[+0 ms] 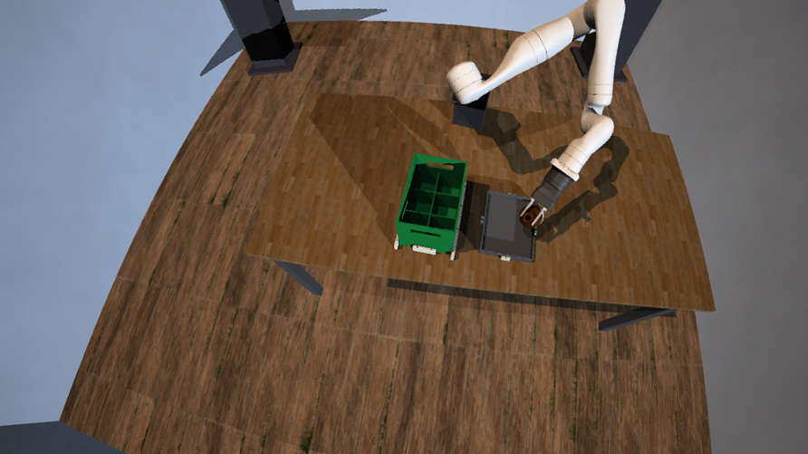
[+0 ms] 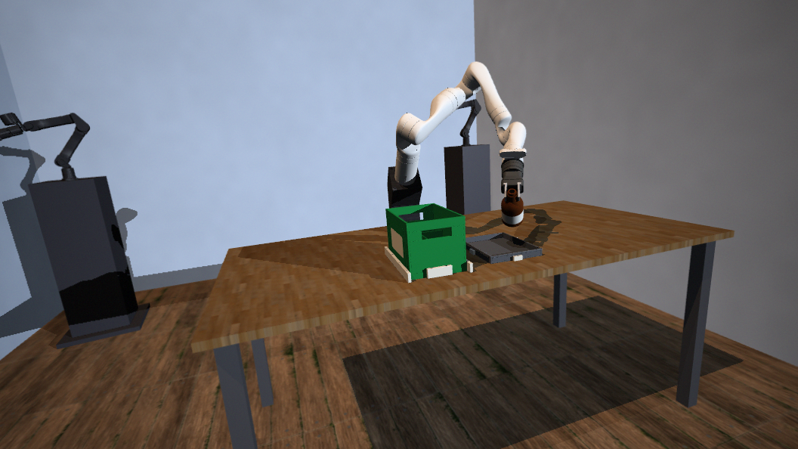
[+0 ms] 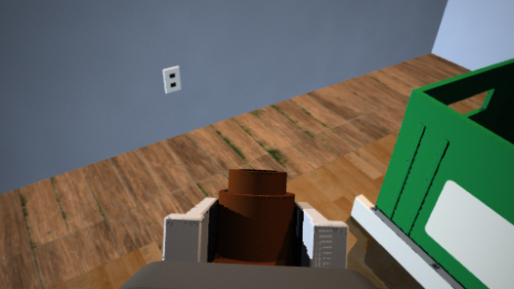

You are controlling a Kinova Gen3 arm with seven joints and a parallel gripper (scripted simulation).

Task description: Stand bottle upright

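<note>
The brown bottle is 4 cm below my hand, 2 cm to the left of it and 2 cm behind it. From my hand the other things lie so: green crate (29 cm to the right, 12 cm below, 10 cm behind); tray (19 cm below, 6 cm behind, 1 cm to the right).
</note>
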